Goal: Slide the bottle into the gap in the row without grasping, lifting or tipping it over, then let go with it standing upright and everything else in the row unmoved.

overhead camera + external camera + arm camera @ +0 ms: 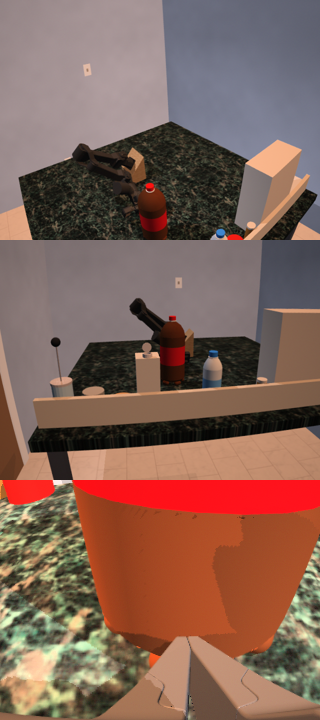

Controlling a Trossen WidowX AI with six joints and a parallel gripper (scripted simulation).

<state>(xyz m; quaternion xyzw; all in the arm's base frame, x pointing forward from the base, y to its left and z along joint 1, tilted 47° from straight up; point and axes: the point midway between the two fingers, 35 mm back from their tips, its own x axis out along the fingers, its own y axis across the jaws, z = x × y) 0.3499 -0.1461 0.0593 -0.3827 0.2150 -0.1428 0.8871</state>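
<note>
The cola bottle lies 9 cm ahead of my hand, 2 cm to the right of it and 10 cm above it. Also, from my hand: water bottle 37 cm ahead, 6 cm to the left, 5 cm above; red lid 37 cm ahead, 18 cm to the left, 3 cm below; rail 41 cm ahead, 11 cm to the left, 1 cm below.
</note>
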